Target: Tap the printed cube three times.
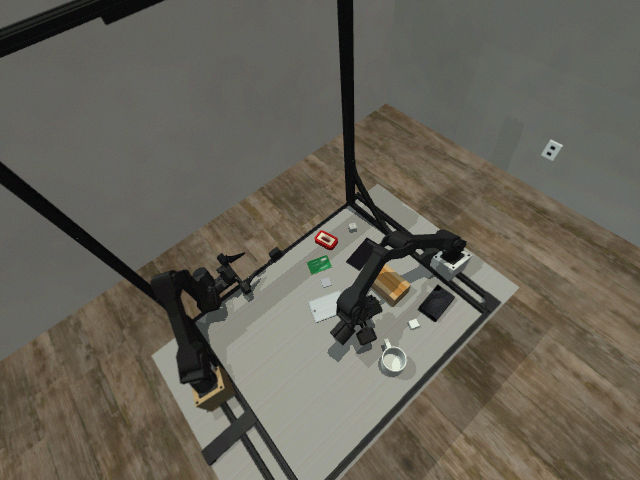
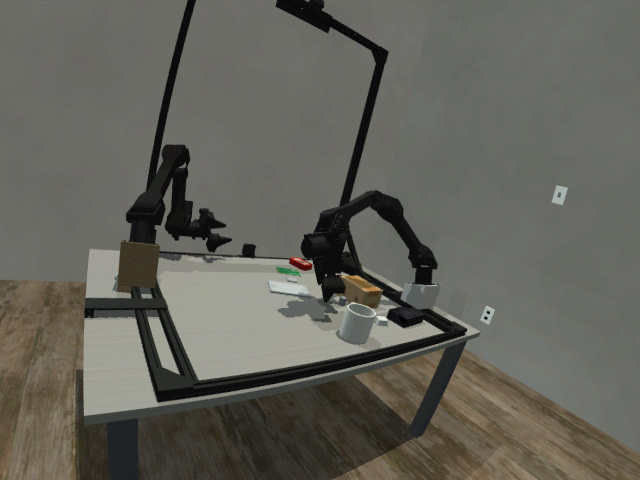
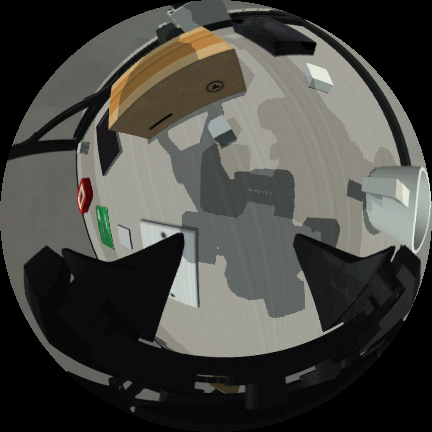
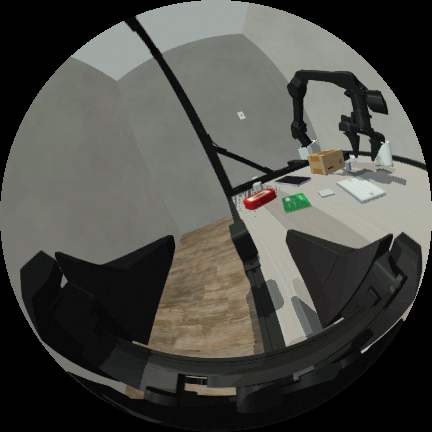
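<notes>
A small whitish cube point(image 1: 352, 227) point(image 3: 84, 147) point(image 4: 257, 185) with faint marks stands near the table's far edge. Its print is too small to read. A plain white cube point(image 1: 413, 323) point(image 2: 381, 320) point(image 3: 318, 77) stands near the mug, and a grey-blue cube point(image 3: 221, 131) stands beside the cardboard box. I cannot tell for certain which one is the printed cube. My left gripper point(image 1: 353, 335) point(image 2: 325, 291) point(image 3: 241, 239) point(image 4: 364, 159) is open and empty above the table, between the white panel and the mug. My right gripper point(image 1: 254, 261) point(image 2: 227, 232) point(image 4: 232, 239) is open and empty above the far edge, away from the cubes.
A cardboard box point(image 1: 391, 285) point(image 3: 180, 90), a white mug point(image 1: 393, 360) point(image 2: 356, 323), a white panel point(image 1: 321, 308), a green board point(image 1: 319, 264), a red object point(image 1: 326, 239) and two dark flat objects point(image 1: 436, 302) point(image 1: 362, 253) lie around. A black post point(image 1: 346, 103) rises at the far corner.
</notes>
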